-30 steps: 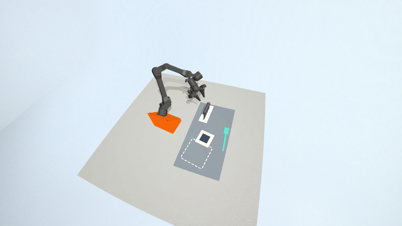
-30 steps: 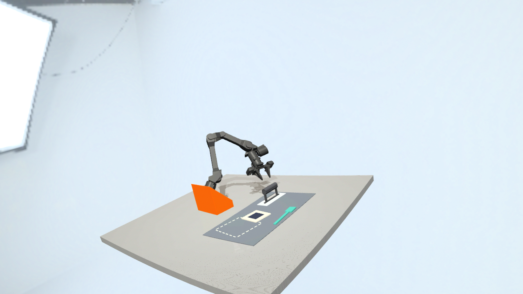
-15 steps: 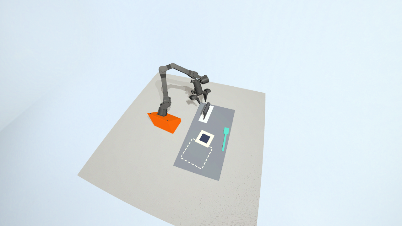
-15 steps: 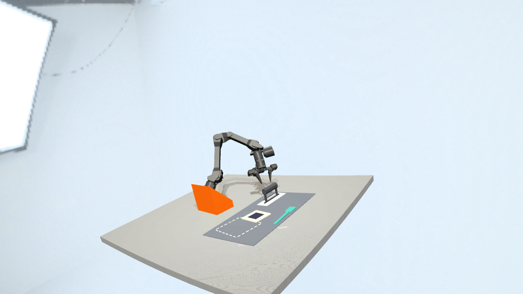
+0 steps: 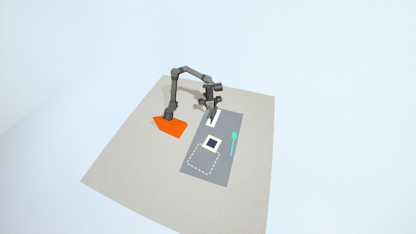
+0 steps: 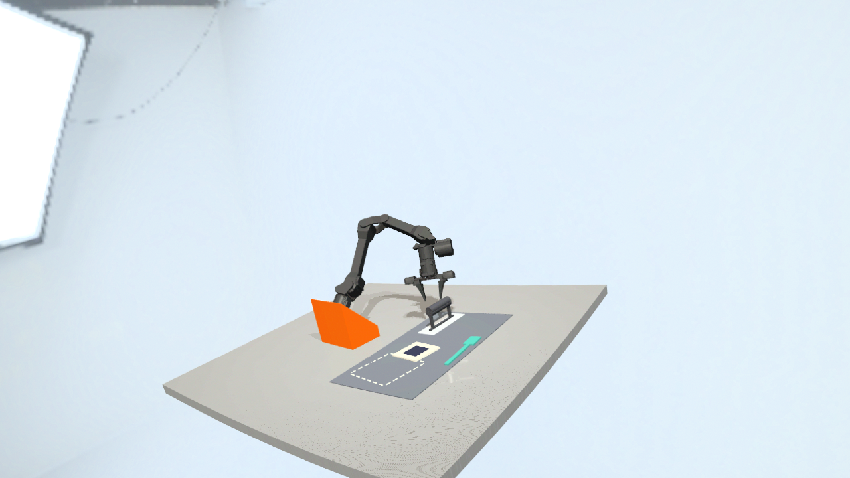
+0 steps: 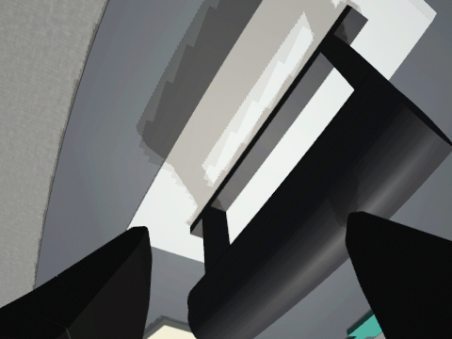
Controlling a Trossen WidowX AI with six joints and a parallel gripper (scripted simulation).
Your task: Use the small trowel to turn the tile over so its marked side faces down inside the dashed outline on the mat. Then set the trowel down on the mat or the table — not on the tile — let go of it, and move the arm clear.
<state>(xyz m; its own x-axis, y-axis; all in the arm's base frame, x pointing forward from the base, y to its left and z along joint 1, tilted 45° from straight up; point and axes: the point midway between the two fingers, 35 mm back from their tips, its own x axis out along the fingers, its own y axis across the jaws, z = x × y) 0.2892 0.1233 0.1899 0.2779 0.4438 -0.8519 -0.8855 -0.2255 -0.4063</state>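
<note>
Right now my gripper tip is 30 mm short of the white-bladed tool, 10 mm to the right of it and 50 mm above it. Also, from my gripper tip: tile (80 mm ahead, 260 mm to the right, 90 mm below); then grey mat (100 mm ahead, 220 mm to the right, 110 mm below); then teal trowel (240 mm ahead, 200 mm to the right, 90 mm below).
</note>
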